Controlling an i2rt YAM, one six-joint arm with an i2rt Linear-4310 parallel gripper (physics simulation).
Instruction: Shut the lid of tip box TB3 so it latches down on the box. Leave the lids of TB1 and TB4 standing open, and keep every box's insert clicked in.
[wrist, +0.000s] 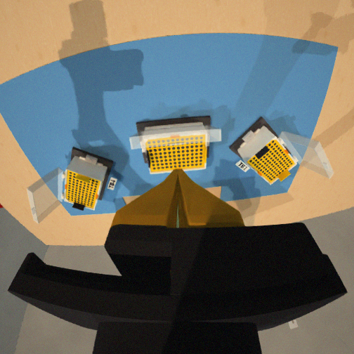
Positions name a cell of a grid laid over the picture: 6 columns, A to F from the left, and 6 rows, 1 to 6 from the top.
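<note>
The gripper (D3) is visible in the scene, together with a yellow insert (C3), another yellow insert (E3) and a further yellow insert (B4).
</note>
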